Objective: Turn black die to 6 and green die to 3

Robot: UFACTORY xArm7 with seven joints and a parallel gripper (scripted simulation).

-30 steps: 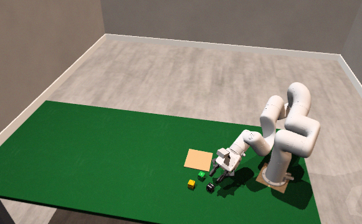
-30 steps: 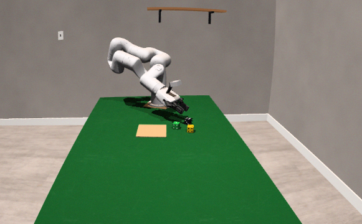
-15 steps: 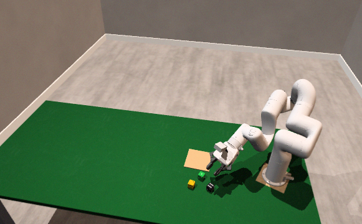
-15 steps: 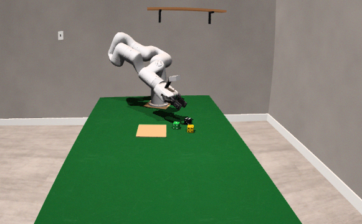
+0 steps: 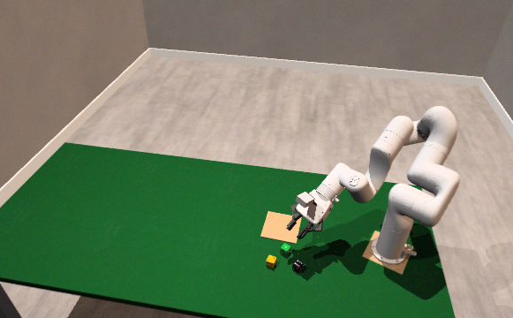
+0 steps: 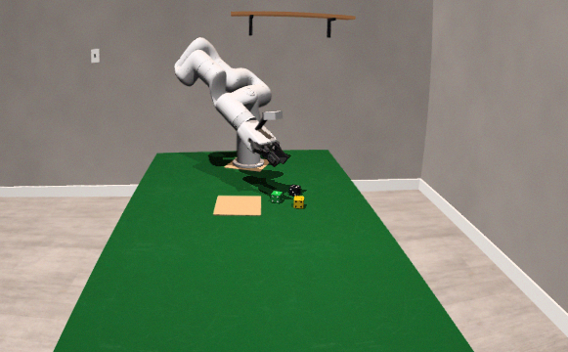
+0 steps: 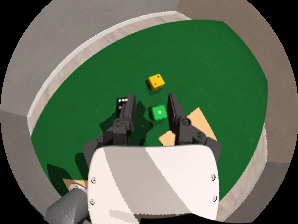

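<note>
My gripper is now 120 mm above the black die, 60 mm to the right of it and 20 mm past it. Also, from my hand: green die (120 mm below, 30 mm ahead); tan mat (130 mm below, 120 mm to the right, 70 mm ahead); yellow die (120 mm below, 70 mm ahead, 60 mm to the left).
</note>
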